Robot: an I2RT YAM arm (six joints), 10 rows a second.
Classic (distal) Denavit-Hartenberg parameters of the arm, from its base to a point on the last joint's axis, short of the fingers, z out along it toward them. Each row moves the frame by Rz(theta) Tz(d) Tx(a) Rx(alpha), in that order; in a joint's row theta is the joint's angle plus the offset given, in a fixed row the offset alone. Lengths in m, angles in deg.
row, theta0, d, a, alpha
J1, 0, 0.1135, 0.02, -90
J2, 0, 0, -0.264, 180
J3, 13.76, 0, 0.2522, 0
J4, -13.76, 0, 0.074, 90
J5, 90, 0, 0, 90
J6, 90, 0.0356, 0, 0
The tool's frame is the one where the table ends.
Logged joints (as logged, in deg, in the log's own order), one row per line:
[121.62, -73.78, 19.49, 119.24, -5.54, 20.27]
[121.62, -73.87, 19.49, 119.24, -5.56, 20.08]
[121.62, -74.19, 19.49, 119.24, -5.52, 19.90]
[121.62, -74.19, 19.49, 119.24, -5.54, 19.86]
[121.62, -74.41, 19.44, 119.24, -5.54, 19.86]
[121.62, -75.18, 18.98, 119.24, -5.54, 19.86]
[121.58, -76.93, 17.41, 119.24, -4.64, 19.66]
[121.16, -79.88, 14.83, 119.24, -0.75, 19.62]
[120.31, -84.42, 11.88, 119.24, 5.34, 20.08]
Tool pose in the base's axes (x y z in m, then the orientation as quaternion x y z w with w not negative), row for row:
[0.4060, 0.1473, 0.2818, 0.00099, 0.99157, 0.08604, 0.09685]
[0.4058, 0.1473, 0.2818, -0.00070, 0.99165, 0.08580, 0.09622]
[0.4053, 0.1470, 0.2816, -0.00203, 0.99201, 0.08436, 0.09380]
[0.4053, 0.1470, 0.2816, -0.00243, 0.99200, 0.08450, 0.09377]
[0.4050, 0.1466, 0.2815, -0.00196, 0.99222, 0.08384, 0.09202]
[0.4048, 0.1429, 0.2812, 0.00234, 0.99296, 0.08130, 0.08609]
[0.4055, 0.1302, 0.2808, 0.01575, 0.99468, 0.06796, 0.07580]
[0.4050, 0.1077, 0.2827, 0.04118, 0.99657, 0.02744, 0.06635]
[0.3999, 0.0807, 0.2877, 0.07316, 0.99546, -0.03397, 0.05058]
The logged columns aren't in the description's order. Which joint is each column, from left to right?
Columns, left to right: J2, J4, J1, J3, J5, J6.
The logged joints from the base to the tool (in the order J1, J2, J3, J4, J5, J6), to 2 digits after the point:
[19.49, 121.62, 119.24, -73.78, -5.54, 20.27]
[19.49, 121.62, 119.24, -73.87, -5.56, 20.08]
[19.49, 121.62, 119.24, -74.19, -5.52, 19.90]
[19.49, 121.62, 119.24, -74.19, -5.54, 19.86]
[19.44, 121.62, 119.24, -74.41, -5.54, 19.86]
[18.98, 121.62, 119.24, -75.18, -5.54, 19.86]
[17.41, 121.58, 119.24, -76.93, -4.64, 19.66]
[14.83, 121.16, 119.24, -79.88, -0.75, 19.62]
[11.88, 120.31, 119.24, -84.42, 5.34, 20.08]

